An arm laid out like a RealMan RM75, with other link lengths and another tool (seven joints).
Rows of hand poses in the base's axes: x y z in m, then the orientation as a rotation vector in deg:
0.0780 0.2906 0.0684 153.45 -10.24 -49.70
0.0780 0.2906 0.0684 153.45 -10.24 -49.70
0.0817 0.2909 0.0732 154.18 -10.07 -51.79
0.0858 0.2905 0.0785 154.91 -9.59 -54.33
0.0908 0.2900 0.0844 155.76 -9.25 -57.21
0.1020 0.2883 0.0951 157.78 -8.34 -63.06
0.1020 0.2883 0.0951 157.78 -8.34 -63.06
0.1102 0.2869 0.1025 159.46 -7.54 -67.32
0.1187 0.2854 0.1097 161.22 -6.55 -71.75
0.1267 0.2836 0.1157 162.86 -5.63 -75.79
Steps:
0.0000 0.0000 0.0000 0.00 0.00 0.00
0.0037 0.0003 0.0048 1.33 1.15 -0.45
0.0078 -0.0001 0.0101 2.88 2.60 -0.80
0.0128 -0.0006 0.0160 4.65 4.19 -1.34
0.0240 -0.0023 0.0267 8.62 7.26 -2.39
0.0240 -0.0023 0.0267 8.62 7.26 -2.39
0.0322 -0.0037 0.0341 11.80 9.35 -3.14
0.0407 -0.0052 0.0413 15.19 11.46 -3.86
0.0487 -0.0070 0.0473 18.38 13.30 -4.53

